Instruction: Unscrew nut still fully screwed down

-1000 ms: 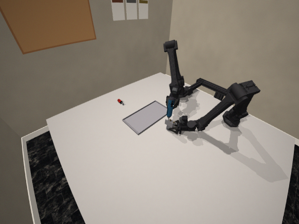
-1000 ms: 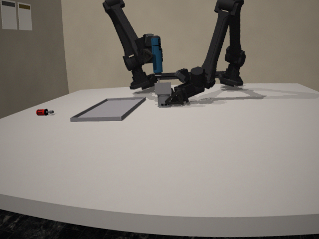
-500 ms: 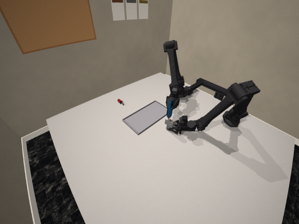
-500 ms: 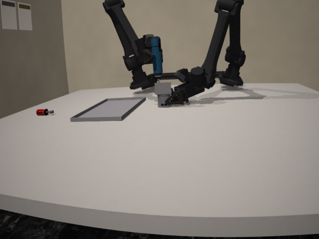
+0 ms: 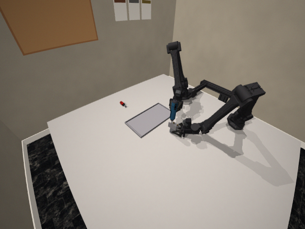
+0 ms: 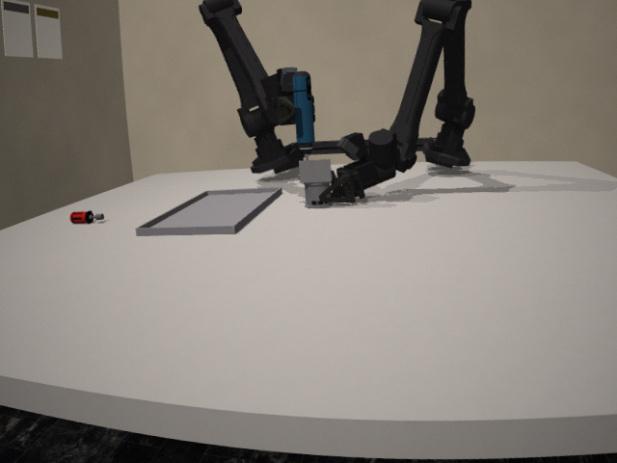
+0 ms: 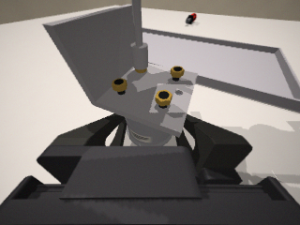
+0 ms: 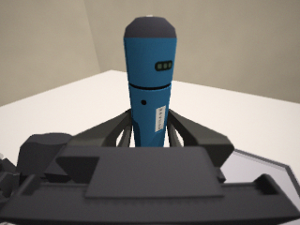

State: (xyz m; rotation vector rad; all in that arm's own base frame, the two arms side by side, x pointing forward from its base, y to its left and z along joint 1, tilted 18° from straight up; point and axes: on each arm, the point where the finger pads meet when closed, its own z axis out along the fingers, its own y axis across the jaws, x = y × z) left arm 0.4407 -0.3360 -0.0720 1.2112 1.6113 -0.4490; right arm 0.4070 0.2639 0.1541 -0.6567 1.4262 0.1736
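Now: left hand 10 mm below the joint module. Also, from my left hand: short red-handled tool 90 mm ahead, 570 mm to the right, 10 mm below; l-shaped bracket 50 mm above; grey tray 30 mm ahead, 240 mm to the right, 20 mm below.
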